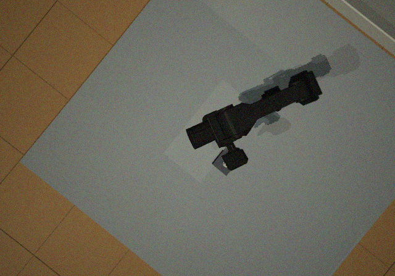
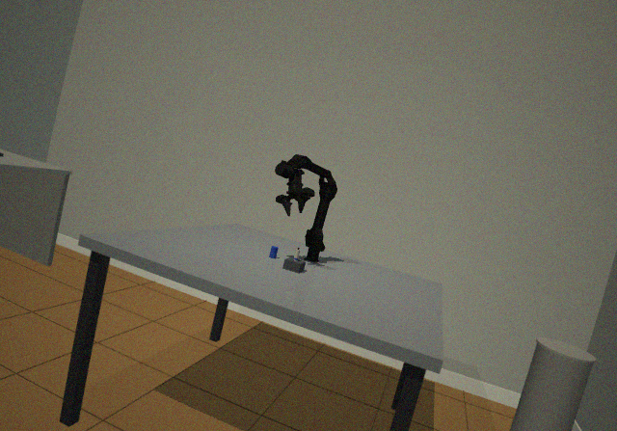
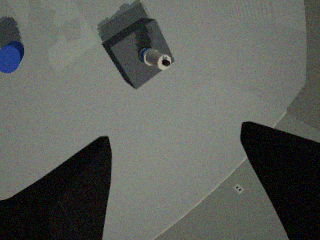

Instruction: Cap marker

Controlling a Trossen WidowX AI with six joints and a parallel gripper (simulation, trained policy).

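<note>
Now: gripper tip 20 cm above the blue cap, 8 cm to the left of it and 7 cm past it. The rest, counted from my gripper tip: dark holder block: 21 cm below, 7 cm to the left, 4 cm ahead.
</note>
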